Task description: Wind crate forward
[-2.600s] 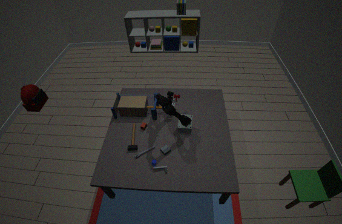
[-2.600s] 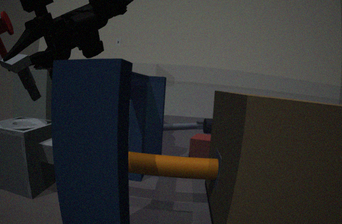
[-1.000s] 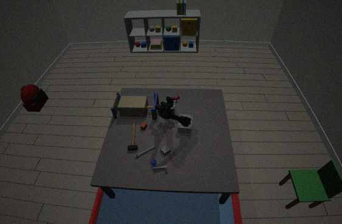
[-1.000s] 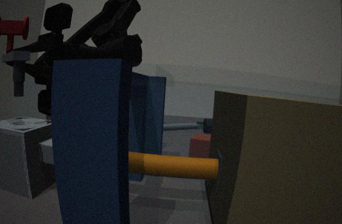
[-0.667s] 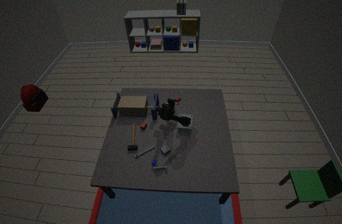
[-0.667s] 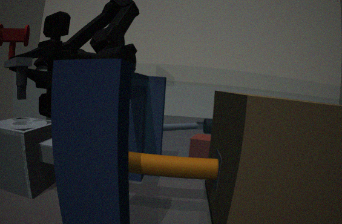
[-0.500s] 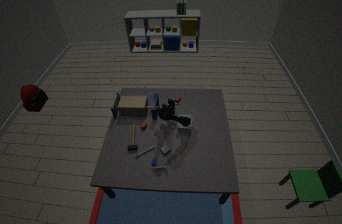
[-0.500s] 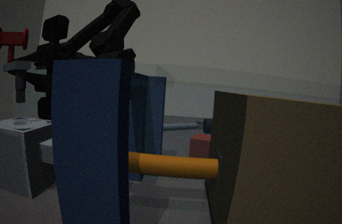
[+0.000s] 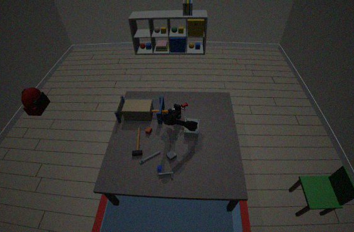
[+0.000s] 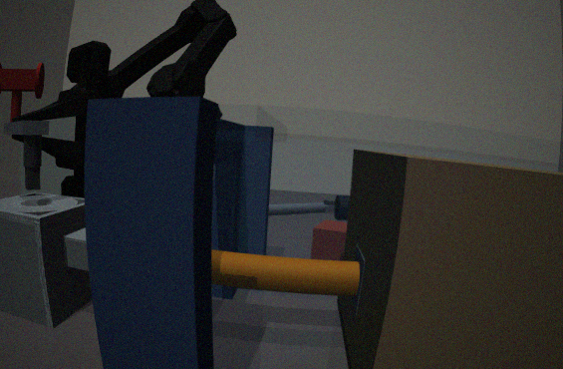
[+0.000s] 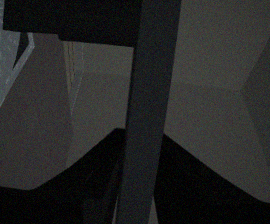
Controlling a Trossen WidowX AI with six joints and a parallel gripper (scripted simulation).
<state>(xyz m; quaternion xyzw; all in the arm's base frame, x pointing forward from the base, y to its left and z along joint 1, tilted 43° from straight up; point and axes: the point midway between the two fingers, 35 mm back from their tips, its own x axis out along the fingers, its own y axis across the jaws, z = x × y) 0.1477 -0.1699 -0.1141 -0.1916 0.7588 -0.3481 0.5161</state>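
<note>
My gripper tip is now 40 mm past the red knob, 40 mm to the right of it and 40 mm below it. Round my gripper tip: grey winch (30 mm ahead, 20 mm to the right, 120 mm below); then grey winch handle (10 mm behind, 20 mm to the left, 10 mm above); then blue steel frame (210 mm ahead, 10 mm to the right, 50 mm below).
</note>
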